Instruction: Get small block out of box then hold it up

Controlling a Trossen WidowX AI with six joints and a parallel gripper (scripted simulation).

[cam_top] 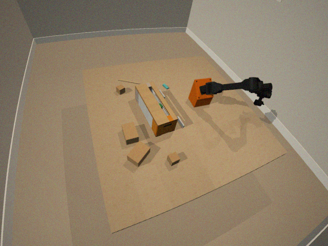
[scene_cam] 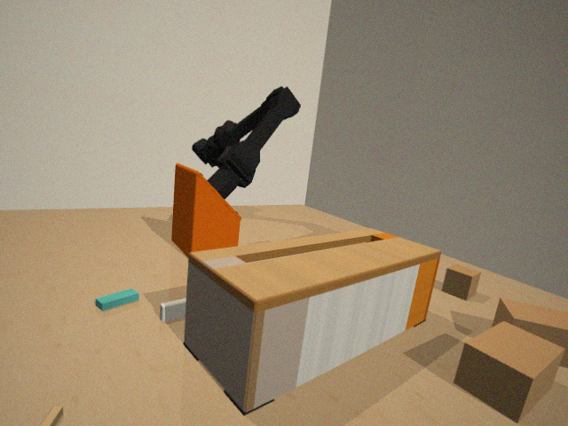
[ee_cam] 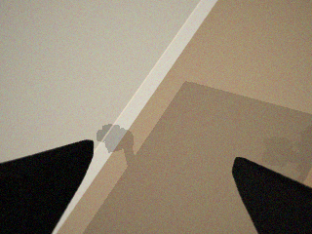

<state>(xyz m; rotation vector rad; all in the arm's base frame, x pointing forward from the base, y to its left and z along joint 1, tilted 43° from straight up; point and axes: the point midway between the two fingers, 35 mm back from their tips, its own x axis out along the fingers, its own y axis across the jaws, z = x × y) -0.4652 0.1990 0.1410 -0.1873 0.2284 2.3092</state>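
Now: gripper tip 85 cm short of the long wooden box, 26 cm to the left of it and 6 cm above it. Round my gripper tip: small green block: 87 cm ahead, 24 cm to the right, 4 cm below; then thin stick: 96 cm ahead, 66 cm to the right, 12 cm below.
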